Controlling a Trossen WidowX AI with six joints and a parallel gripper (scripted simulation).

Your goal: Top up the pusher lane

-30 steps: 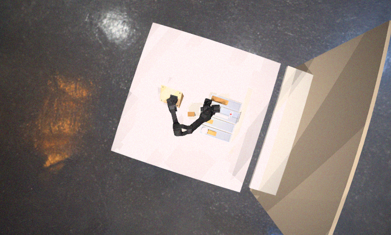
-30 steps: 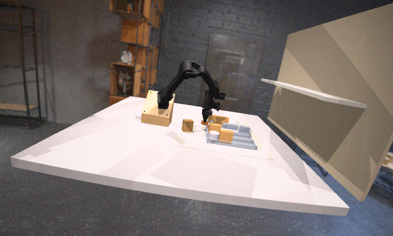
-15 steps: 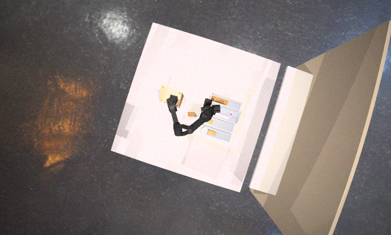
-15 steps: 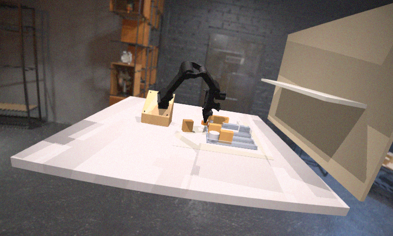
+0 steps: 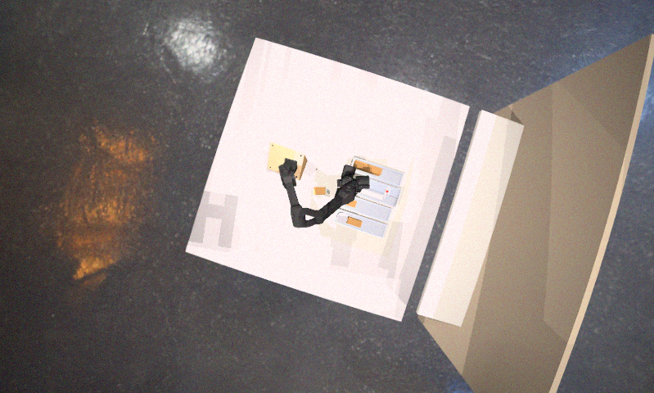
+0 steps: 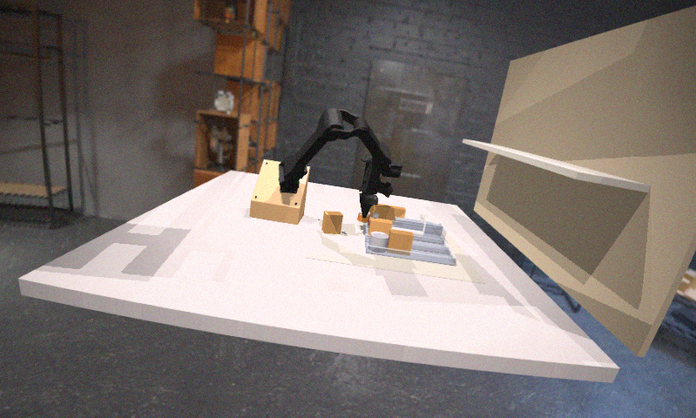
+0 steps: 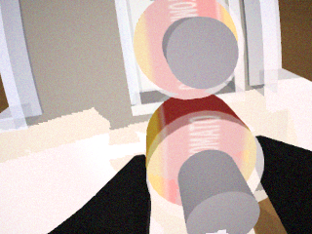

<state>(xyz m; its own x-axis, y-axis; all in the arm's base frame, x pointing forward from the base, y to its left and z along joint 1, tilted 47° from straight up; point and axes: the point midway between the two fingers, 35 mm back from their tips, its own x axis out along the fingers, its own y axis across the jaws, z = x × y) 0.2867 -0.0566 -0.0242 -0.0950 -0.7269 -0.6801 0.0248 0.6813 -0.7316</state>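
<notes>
Right now the brown box is 110 mm behind my gripper tip, 70 mm to the right of it and 20 mm below it.
</notes>
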